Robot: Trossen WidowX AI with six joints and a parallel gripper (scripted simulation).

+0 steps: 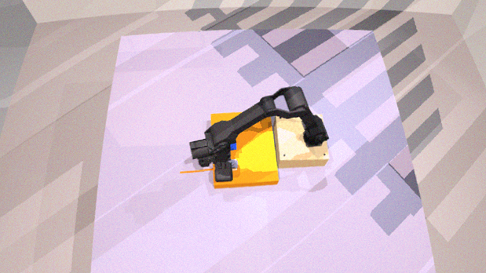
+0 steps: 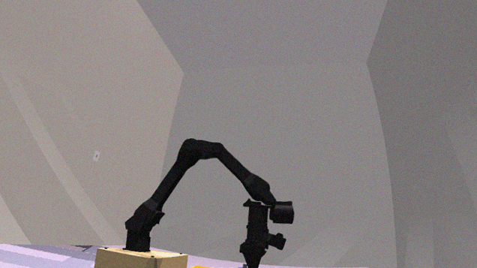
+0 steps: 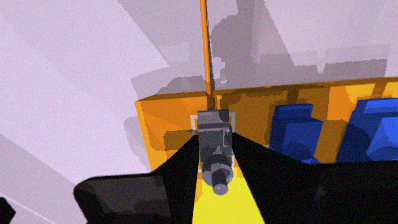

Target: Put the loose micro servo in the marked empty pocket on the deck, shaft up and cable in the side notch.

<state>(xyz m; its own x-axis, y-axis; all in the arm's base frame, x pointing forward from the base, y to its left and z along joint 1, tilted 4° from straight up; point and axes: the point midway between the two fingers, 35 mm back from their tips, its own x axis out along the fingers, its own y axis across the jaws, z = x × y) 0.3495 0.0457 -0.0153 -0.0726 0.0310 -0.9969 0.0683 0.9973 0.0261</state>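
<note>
The yellow deck lies 13 cm behind my gripper tip, 7 cm to the right of it and 3 cm below it.
</note>
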